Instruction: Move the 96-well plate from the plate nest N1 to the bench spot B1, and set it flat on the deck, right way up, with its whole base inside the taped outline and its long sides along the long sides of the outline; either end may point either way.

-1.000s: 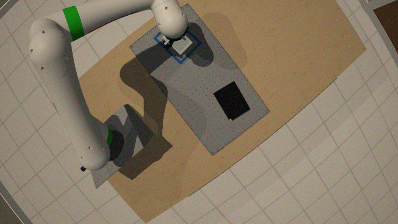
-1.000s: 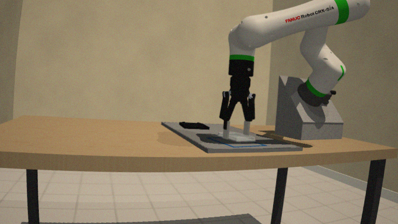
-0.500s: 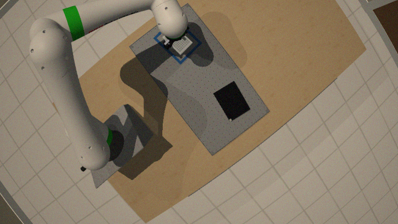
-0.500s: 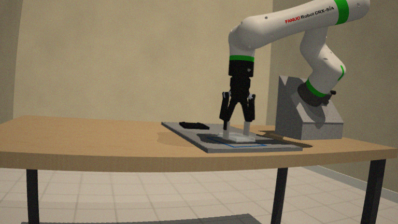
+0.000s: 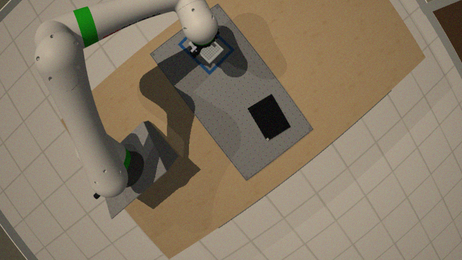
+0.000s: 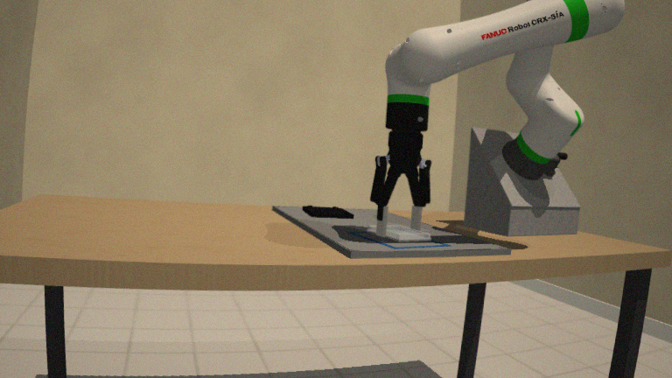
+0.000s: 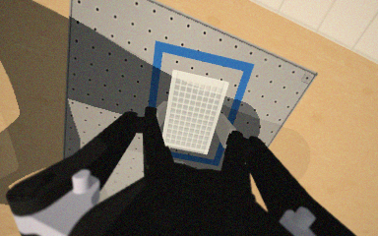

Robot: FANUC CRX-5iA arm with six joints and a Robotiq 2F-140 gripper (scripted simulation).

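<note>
The white 96-well plate is 20 mm below my hand. From my hand the other things lie so: black plate nest 410 mm to the right, 30 mm below, 10 mm ahead.
</note>
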